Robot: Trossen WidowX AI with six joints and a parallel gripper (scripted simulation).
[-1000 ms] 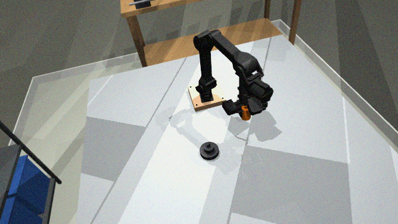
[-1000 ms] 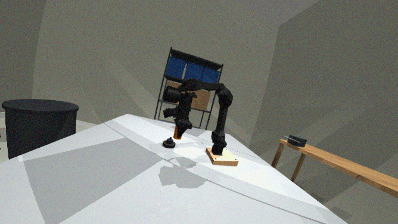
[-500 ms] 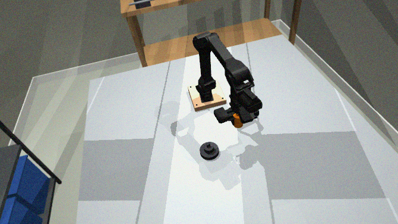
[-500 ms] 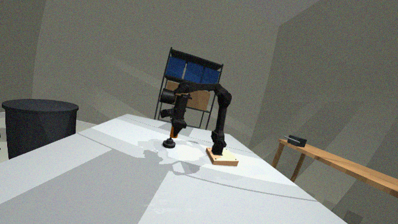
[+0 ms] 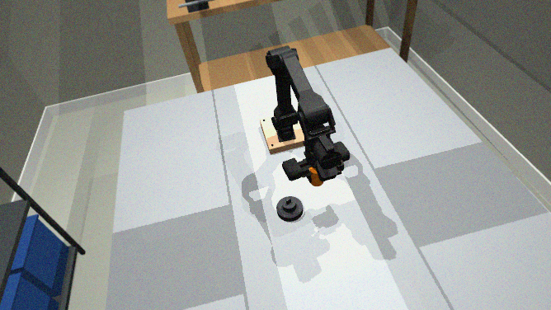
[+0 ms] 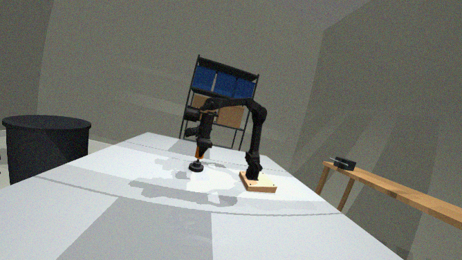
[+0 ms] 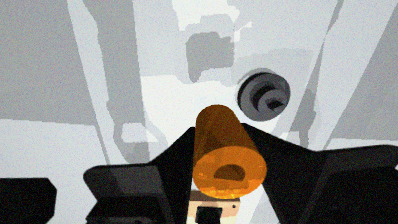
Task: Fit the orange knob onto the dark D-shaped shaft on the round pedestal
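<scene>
My gripper tip is 9 cm to the left of the dark round pedestal, 9 cm above it and 1 cm short of it. From my gripper tip the other things lie so: orange knob: 2 cm above.
</scene>
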